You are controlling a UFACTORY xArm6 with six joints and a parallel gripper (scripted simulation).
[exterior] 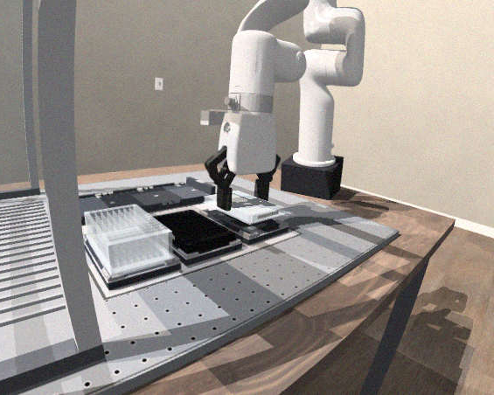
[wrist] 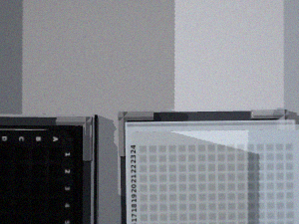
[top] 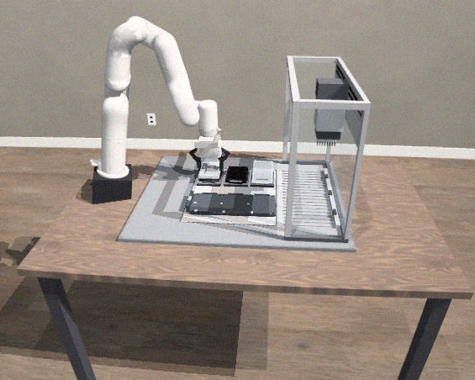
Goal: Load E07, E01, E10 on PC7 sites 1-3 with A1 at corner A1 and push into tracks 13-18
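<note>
Right now the nest S1 is 40 mm below my hand. From my hand the other things lie so: black 96-well plate E01: 110 mm ahead, 30 mm below, 10 mm to the right; then corner mark: 70 mm to the right, 60 mm ahead, 40 mm below; then 384-well plate E10: 10 mm below.
</note>
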